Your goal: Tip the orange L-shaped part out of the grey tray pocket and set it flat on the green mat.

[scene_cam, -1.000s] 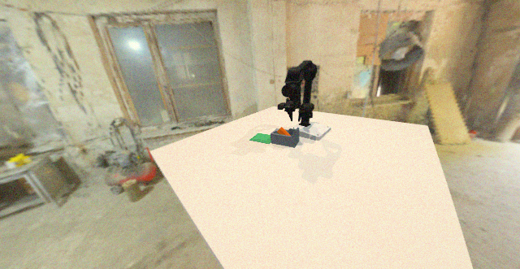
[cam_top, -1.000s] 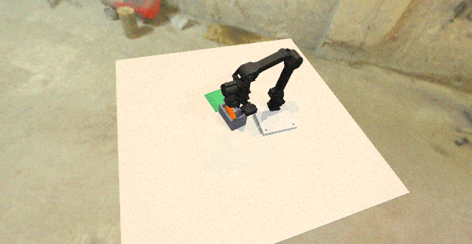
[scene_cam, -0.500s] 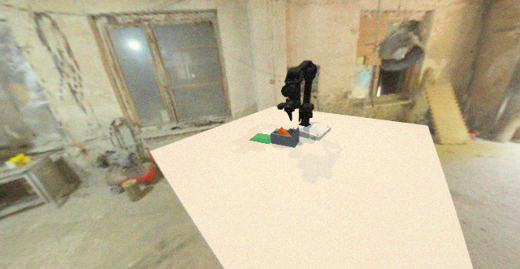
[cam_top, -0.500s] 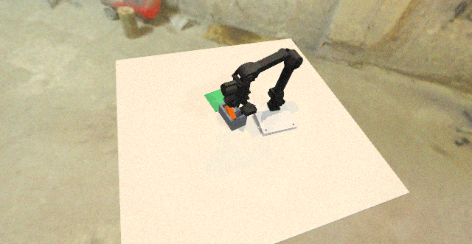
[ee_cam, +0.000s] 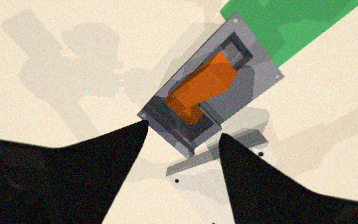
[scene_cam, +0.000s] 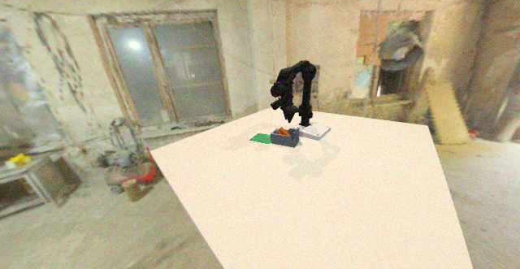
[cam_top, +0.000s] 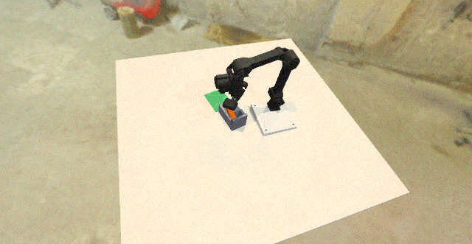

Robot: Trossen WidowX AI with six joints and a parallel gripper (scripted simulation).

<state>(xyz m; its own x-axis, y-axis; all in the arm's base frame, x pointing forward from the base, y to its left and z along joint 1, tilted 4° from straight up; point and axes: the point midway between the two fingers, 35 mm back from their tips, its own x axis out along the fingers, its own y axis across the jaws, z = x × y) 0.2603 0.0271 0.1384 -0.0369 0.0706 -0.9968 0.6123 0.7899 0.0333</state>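
The orange L-shaped part lies 100 mm below my gripper tip and 10 mm behind it. The rest, counted from my gripper tip: green mat (180 mm to the right, 160 mm below, 40 mm ahead).
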